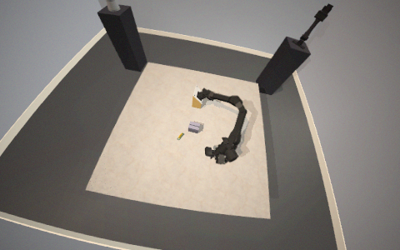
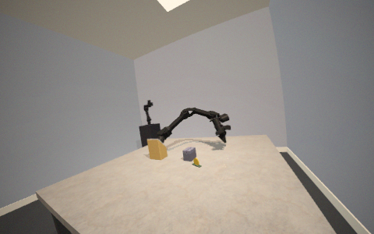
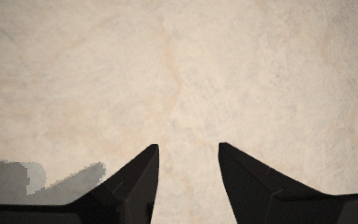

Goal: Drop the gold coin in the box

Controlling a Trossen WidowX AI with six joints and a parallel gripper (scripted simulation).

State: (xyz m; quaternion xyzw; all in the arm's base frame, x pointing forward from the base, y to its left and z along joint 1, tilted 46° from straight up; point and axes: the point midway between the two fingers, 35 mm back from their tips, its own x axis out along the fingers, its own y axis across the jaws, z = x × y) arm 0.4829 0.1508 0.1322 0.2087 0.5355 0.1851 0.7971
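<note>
Right now the gold coin is 28 cm to the right of my gripper tip, 14 cm behind it and 4 cm below it.
</note>
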